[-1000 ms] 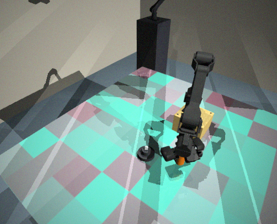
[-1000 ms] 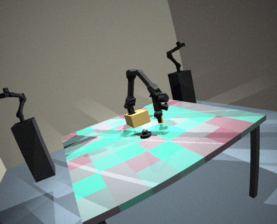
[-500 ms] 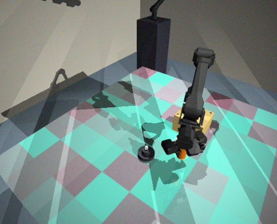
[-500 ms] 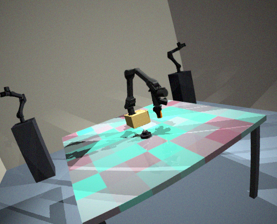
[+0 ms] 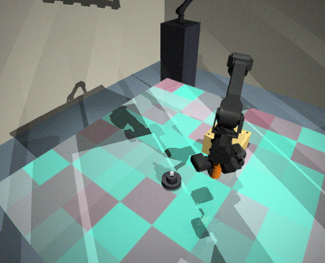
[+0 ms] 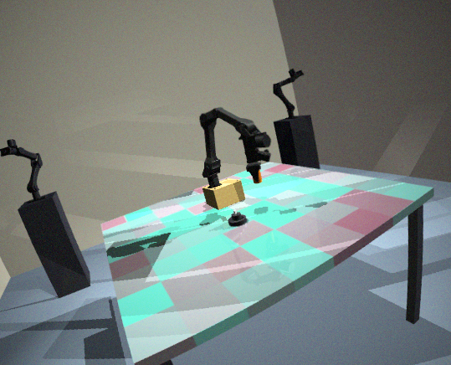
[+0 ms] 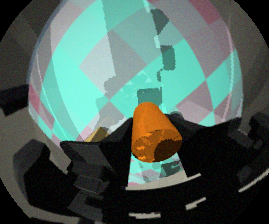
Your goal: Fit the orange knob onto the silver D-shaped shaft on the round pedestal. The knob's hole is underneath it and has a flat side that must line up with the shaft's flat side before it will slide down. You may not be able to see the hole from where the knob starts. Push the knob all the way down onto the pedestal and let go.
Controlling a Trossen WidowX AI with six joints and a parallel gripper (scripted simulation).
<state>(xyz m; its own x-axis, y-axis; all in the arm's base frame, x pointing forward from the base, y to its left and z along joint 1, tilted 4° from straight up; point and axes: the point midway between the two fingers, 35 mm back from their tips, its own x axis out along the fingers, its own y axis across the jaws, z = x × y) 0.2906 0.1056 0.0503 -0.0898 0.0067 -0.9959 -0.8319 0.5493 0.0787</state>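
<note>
The dark round pedestal is 40 mm ahead of my gripper tip, 160 mm to the right of it and 110 mm below it. Also, from my gripper tip: orange knob (30 mm above).
</note>
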